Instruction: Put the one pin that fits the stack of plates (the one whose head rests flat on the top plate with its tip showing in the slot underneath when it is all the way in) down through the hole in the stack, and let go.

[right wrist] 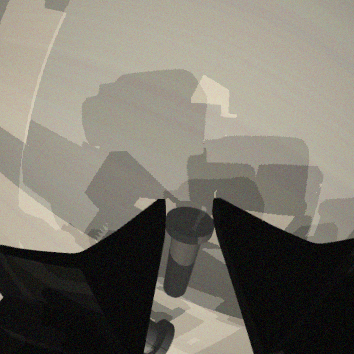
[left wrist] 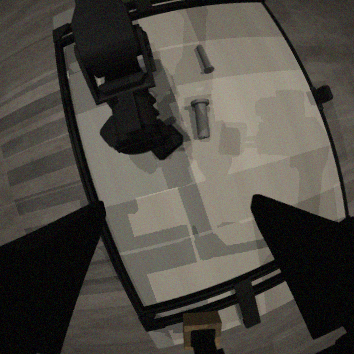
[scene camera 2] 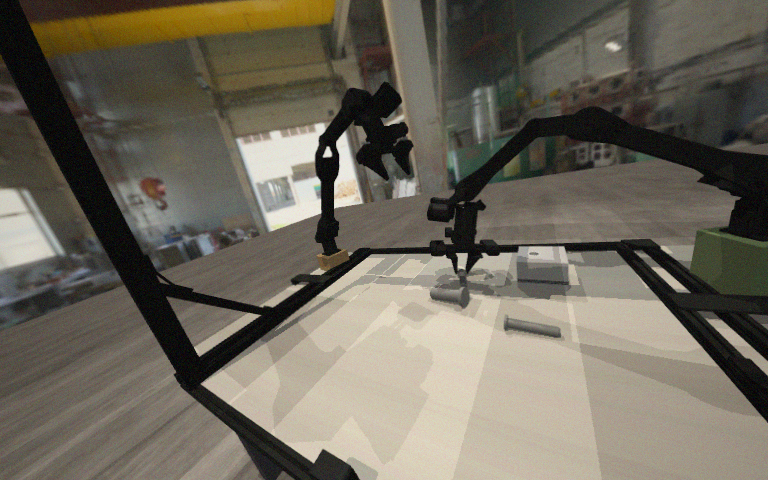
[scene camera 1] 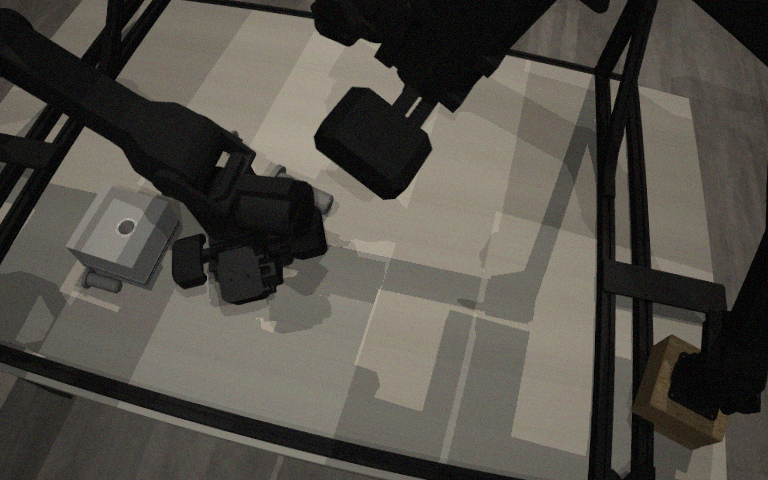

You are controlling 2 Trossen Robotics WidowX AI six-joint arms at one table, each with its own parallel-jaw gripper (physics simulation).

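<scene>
The grey stack of plates (scene camera 1: 121, 240) (scene camera 2: 542, 264) has a round hole (scene camera 1: 125, 226) in its top. My right gripper (scene camera 2: 464, 270) (right wrist: 188, 205) is low over the table, shut on a headed pin (right wrist: 183, 250) (scene camera 2: 462, 278), its fingertips at the head; the shank points down, slightly tilted. Whether the tip touches the table is unclear. A thick pin (scene camera 1: 322, 202) (scene camera 2: 447, 296) (left wrist: 202, 120) (right wrist: 161, 336) lies beside it. A long thin pin (scene camera 2: 532, 327) (left wrist: 204, 59) lies farther off. A short pin (scene camera 1: 103, 281) lies by the stack. My left gripper (scene camera 2: 398, 174) (left wrist: 178, 205) is open, empty and high up.
A black frame (scene camera 1: 243, 421) (scene camera 2: 237, 418) runs around the table. A wooden block (scene camera 1: 679, 396) (scene camera 2: 333, 259) (left wrist: 201, 320) bears the left arm's base outside it. A green block (scene camera 2: 727, 263) bears the right arm. The right arm passes beside the stack in scene camera 1.
</scene>
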